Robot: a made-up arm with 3 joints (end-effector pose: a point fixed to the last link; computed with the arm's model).
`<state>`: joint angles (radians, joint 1 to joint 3).
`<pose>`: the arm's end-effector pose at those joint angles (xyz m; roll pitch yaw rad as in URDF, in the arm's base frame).
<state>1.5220 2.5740 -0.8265</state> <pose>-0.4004 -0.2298 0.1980 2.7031 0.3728 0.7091</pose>
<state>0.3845 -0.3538 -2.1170</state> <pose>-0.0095 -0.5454 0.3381 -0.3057 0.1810 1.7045</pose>
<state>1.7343 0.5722 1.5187</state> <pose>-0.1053 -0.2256 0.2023 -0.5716 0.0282 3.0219</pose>
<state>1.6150 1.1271 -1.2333</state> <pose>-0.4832 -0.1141 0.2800 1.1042 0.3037 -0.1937</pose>
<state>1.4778 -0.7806 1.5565</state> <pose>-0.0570 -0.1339 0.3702 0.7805 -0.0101 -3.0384</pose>
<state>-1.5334 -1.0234 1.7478</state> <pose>0.0880 0.1062 0.4120 1.0164 0.1509 -0.1302</pose>
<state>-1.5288 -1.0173 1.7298</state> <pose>0.0868 0.1052 0.4086 1.0116 0.1351 -0.1261</pose>
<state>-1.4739 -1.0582 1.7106</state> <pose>0.0897 0.0903 0.4062 1.0540 0.1217 -0.1658</pose>
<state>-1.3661 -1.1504 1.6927</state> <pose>0.0933 0.0612 0.4036 1.1476 0.1112 -0.2547</pose>
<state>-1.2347 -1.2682 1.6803</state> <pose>0.0918 0.0266 0.3996 1.2665 0.1045 -0.3688</pose>
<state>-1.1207 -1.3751 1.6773</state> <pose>0.0852 -0.0021 0.3953 1.3740 0.1045 -0.4709</pose>
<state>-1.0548 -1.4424 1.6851</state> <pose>0.0794 -0.0186 0.3935 1.4416 0.1134 -0.5307</pose>
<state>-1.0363 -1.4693 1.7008</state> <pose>0.0779 -0.0247 0.3952 1.4684 0.1293 -0.5477</pose>
